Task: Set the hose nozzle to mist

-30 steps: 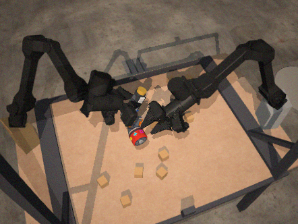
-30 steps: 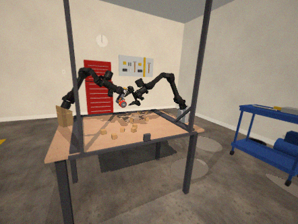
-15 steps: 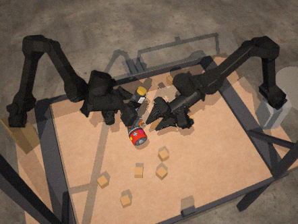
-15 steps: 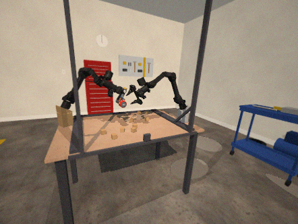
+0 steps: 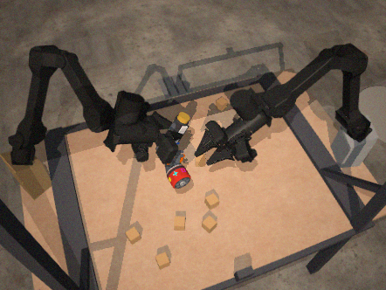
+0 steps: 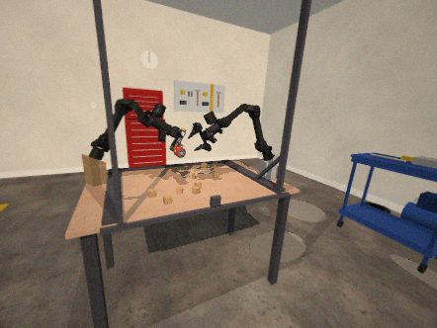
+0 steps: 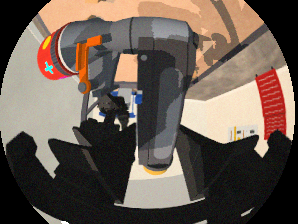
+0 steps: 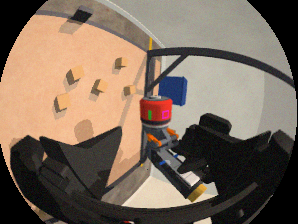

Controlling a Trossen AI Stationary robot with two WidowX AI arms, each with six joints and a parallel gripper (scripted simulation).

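The red spray ring is 90 mm to the left of my right hand, 60 mm below it and 40 mm behind it.
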